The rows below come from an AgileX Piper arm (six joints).
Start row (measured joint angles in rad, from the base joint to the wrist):
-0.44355 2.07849 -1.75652 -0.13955 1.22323 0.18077
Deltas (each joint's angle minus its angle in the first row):
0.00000 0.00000 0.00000 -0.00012 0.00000 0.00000
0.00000 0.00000 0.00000 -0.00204 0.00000 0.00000
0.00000 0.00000 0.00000 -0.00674 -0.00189 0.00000
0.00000 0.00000 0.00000 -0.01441 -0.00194 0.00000
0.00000 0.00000 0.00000 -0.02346 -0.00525 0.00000
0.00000 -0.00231 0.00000 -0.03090 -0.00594 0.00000
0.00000 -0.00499 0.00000 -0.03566 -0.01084 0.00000
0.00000 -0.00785 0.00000 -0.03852 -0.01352 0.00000
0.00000 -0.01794 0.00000 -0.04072 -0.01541 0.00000
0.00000 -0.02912 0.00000 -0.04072 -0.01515 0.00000
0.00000 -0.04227 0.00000 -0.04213 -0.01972 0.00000
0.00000 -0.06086 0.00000 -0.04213 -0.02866 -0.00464
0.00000 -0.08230 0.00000 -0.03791 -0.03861 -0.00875
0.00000 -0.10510 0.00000 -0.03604 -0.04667 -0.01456
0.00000 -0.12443 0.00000 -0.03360 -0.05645 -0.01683
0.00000 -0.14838 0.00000 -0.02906 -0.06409 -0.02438
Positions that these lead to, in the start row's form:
-0.44355 2.07849 -1.75652 -0.13967 1.22323 0.18077
-0.44355 2.07849 -1.75652 -0.14159 1.22323 0.18077
-0.44355 2.07849 -1.75652 -0.14629 1.22134 0.18077
-0.44355 2.07849 -1.75652 -0.15396 1.22129 0.18077
-0.44355 2.07849 -1.75652 -0.16301 1.21798 0.18077
-0.44355 2.07618 -1.75652 -0.17045 1.21729 0.18077
-0.44355 2.07350 -1.75652 -0.17521 1.21239 0.18077
-0.44355 2.07064 -1.75652 -0.17807 1.20971 0.18077
-0.44355 2.06055 -1.75652 -0.18027 1.20782 0.18077
-0.44355 2.04937 -1.75652 -0.18027 1.20808 0.18077
-0.44355 2.03622 -1.75652 -0.18168 1.20351 0.18077
-0.44355 2.01763 -1.75652 -0.18168 1.19457 0.17613
-0.44355 1.99619 -1.75652 -0.17746 1.18462 0.17202
-0.44355 1.97339 -1.75652 -0.17559 1.17656 0.16621
-0.44355 1.95406 -1.75652 -0.17315 1.16678 0.16394
-0.44355 1.93011 -1.75652 -0.16861 1.15914 0.15639

